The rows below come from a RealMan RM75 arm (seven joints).
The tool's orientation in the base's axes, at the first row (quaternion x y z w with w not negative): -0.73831, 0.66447, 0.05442, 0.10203
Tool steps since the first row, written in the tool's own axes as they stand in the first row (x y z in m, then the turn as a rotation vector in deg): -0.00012, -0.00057, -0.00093, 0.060, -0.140, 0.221; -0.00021, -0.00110, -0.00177, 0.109, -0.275, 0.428; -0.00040, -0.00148, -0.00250, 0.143, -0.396, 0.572; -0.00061, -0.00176, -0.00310, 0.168, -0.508, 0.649; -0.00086, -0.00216, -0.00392, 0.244, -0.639, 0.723; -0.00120, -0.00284, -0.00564, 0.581, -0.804, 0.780; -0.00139, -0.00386, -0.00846, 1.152, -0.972, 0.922; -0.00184, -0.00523, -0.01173, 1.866, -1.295, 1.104; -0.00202, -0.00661, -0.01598, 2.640, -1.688, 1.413; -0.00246, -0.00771, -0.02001, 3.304, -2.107, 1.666; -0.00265, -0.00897, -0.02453, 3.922, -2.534, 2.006; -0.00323, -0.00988, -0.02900, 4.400, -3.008, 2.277
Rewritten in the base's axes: 0.00050, -0.00004, 0.00098, 0.158, 0.005, -0.217; 0.00097, -0.00009, 0.00185, 0.309, 0.016, -0.419; 0.00129, -0.00003, 0.00264, 0.440, 0.027, -0.557; 0.00151, 0.00007, 0.00329, 0.559, 0.031, -0.628; 0.00183, 0.00017, 0.00417, 0.701, -0.014, -0.706; 0.00237, 0.00018, 0.00597, 0.905, -0.312, -0.822; 0.00321, -0.00017, 0.00884, 1.143, -0.818, -1.070; 0.00434, -0.00033, 0.01222, 1.553, -1.439, -1.376; 0.00545, -0.00097, 0.01651, 2.046, -2.084, -1.813; 0.00627, -0.00133, 0.02061, 2.550, -2.631, -2.170; 0.00725, -0.00204, 0.02515, 3.061, -3.114, -2.601; 0.00784, -0.00238, 0.02970, 3.599, -3.471, -2.931
